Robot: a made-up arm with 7 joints.
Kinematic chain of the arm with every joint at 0, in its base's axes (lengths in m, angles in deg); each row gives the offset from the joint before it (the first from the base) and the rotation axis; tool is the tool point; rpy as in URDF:
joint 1: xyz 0 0 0.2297 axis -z
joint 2: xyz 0 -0.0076 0.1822 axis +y
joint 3: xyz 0 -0.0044 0.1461 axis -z
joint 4: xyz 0 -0.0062 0.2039 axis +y
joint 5: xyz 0 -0.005 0.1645 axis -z
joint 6: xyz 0 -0.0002 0.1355 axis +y
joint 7: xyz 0 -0.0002 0.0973 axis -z
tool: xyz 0 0 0 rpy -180 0 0
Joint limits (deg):
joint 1: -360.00..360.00
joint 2: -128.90..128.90
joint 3: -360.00..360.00
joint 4: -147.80..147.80
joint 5: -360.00..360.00
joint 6: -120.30..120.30
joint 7: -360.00..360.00
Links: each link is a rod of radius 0.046 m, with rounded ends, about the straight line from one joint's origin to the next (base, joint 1, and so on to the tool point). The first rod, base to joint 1, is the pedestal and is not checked.
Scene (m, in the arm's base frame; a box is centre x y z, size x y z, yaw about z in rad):
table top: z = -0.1
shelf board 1: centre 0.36 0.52 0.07 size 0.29 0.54 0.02 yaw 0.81
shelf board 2: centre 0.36 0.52 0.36 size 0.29 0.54 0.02 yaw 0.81
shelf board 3: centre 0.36 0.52 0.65 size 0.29 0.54 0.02 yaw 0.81
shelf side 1: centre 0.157 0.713 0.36 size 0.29 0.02 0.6 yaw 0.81
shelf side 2: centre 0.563 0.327 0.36 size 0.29 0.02 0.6 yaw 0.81
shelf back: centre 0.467 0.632 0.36 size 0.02 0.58 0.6 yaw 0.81
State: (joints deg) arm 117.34 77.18 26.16 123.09 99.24 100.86 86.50
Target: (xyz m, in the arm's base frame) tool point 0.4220 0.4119 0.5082
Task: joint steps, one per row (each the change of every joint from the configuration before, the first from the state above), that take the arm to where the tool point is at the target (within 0.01 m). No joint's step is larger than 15 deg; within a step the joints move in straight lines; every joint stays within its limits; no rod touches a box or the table.
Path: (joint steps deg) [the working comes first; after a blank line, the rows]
Joints at the target: -28.28 52.09 -47.83 70.65 120.70 61.44 86.50
Straight joint move there: touches shelf side 2.

1: -13.71 -5.71 -7.43 -0.08 0.83 -2.59 0.00
2: -13.71 -5.72 -7.43 -0.08 0.83 -2.58 0.00
3: -13.71 -5.71 -7.43 -0.08 0.83 -2.59 0.00
4: -13.71 -5.71 -7.43 -0.08 0.83 -2.58 0.00
5: -13.71 -5.72 -7.43 -0.08 0.83 -2.59 0.00
6: -13.71 -5.71 -7.43 -0.08 0.83 -2.58 0.00
7: -13.71 -5.71 -7.43 -0.08 0.83 -2.59 0.00
8: -13.71 -5.72 -7.43 -0.08 0.83 -2.59 0.00
9: -13.71 -5.71 -7.42 -0.08 0.83 -2.58 0.00
10: -13.71 -5.71 -7.43 -0.08 0.83 -2.59 0.00
11: -2.13 8.01 0.07 -12.91 3.29 -3.39 0.00
12: -2.13 8.01 0.08 -12.91 3.29 -3.39 0.00
13: -2.13 8.01 0.07 -12.91 3.29 -3.39 0.00
14: -2.13 8.01 0.08 -12.91 3.29 -3.39 0.00

